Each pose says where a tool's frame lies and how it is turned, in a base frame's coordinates. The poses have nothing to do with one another.
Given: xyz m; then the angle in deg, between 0 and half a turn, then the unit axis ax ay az.
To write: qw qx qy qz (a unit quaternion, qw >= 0); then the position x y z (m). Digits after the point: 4 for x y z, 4 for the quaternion.
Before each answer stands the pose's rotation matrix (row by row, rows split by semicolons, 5 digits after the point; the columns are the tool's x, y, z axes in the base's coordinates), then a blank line. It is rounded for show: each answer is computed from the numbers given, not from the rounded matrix.
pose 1, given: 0.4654 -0.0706 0.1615 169.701 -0.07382 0.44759 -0.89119
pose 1, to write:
-0.97308 0.09378 0.21054; -0.22488 -0.58644 -0.77815; 0.05049 -0.80454 0.59175

0.0898 -0.0735 0.4458 -0.8876 0.4654 -0.0706 0.1615
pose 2, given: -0.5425 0.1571 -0.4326 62.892 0.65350 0.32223 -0.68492
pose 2, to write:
0.68813 0.72430 0.04319; -0.49506 0.51219 -0.70184; -0.53047 0.46158 0.71102

0.8531 0.3409 0.1681 -0.3573 -0.5425 0.1571 -0.4326
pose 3, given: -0.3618 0.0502 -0.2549 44.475 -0.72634 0.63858 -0.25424
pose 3, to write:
0.86468 0.04526 0.50029; -0.31098 0.83036 0.46237; -0.39449 -0.55538 0.73207

0.9256 -0.2749 0.2417 -0.0962 -0.3618 0.0502 -0.2549
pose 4, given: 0.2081 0.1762 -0.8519 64.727 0.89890 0.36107 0.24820
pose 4, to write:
0.88998 -0.03844 0.45437; 0.41044 0.50164 -0.76151; -0.19865 0.86422 0.46223

0.8447 0.4812 0.1933 0.1329 0.2081 0.1762 -0.8519
